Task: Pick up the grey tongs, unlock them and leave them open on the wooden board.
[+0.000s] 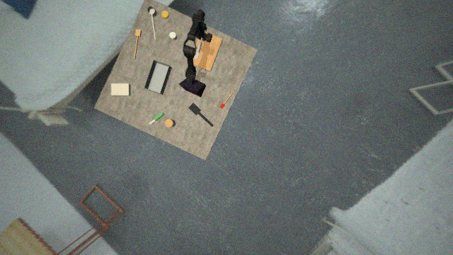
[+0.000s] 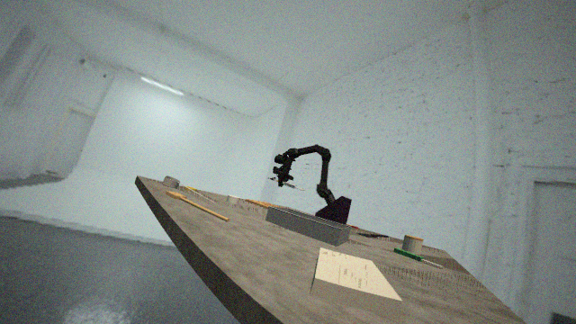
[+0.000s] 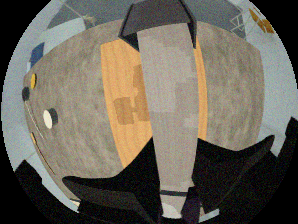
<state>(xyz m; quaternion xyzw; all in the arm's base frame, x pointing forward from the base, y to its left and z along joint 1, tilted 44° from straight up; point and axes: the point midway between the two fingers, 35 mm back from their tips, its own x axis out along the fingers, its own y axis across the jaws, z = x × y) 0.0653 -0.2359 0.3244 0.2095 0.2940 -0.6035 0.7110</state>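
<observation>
The wooden board is 10 mm to the left of my gripper tip and 150 mm below it. Round my gripper tip: roasting tin: 280 mm ahead, 500 mm to the left, 130 mm below; yellow disc: 550 mm ahead, 120 mm to the right, 150 mm below; white disc: 360 mm ahead, 40 mm to the left, 140 mm below.
</observation>
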